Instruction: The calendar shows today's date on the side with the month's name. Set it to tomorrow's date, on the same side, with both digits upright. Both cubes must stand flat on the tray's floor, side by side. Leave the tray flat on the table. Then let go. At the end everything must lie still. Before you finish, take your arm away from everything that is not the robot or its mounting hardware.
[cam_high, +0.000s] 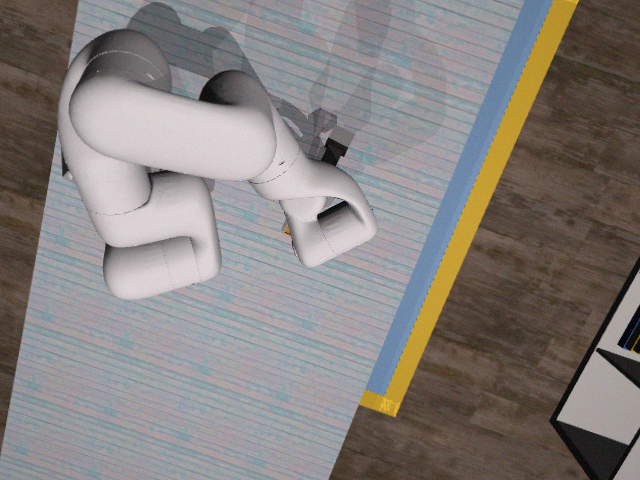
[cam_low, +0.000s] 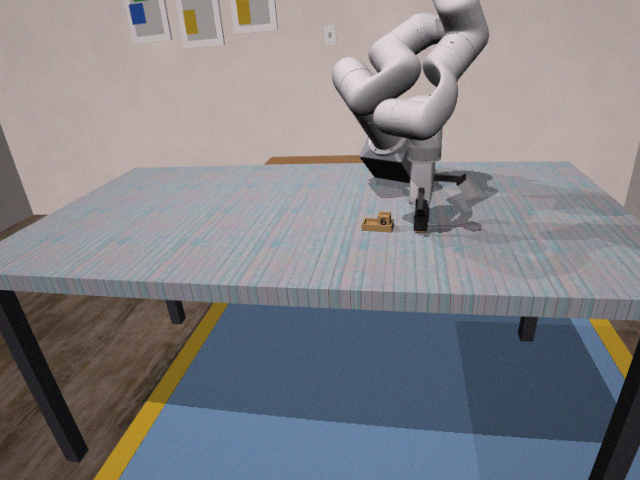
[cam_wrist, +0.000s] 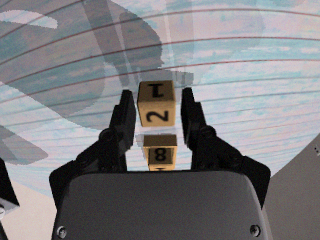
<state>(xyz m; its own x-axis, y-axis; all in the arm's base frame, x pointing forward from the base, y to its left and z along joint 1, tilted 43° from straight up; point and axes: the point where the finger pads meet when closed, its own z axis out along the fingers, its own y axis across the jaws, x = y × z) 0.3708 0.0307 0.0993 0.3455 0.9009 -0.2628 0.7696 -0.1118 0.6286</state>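
Now: hand 40 mm past the wooden digit cube, 80 mm to the left of it and 10 mm above it. The rest, counted from my hand: wooden calendar tray: 40 mm behind, 100 mm to the right, 20 mm below.
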